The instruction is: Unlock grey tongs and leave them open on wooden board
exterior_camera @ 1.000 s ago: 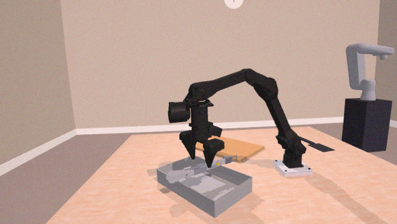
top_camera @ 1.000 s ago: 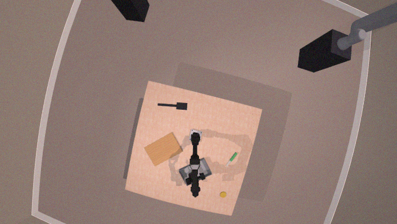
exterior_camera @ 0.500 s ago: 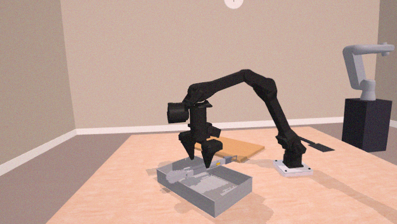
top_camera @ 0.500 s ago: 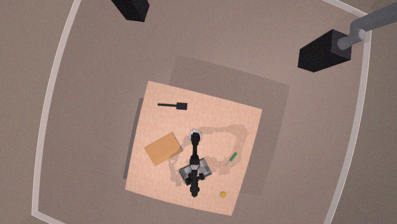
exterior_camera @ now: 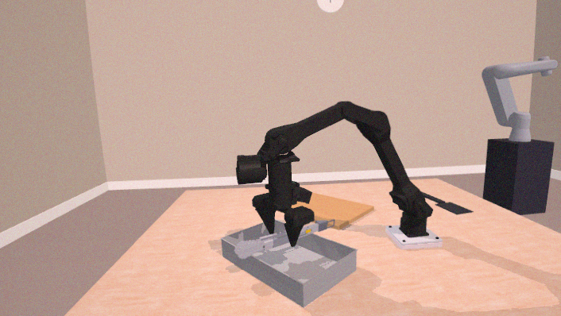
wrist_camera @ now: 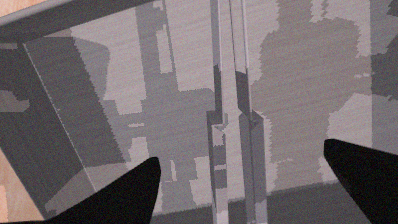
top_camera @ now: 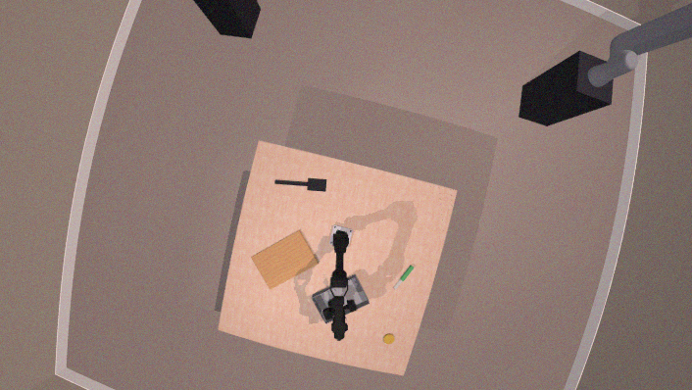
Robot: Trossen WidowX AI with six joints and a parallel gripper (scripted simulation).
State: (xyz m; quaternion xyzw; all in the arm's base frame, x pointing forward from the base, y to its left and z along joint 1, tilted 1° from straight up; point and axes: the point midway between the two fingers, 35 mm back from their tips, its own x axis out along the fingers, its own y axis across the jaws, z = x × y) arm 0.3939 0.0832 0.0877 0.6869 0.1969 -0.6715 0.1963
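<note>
Now: gripper tip 1 cm past the grey roasting tin and 4 cm above it. From my gripper tip the other things lie so: small yellow disc (21 cm ahead, 37 cm to the left, 6 cm below); then wooden board (16 cm behind, 39 cm to the right, 6 cm below); then yellow lock (7 cm behind, 4 cm to the right).
</note>
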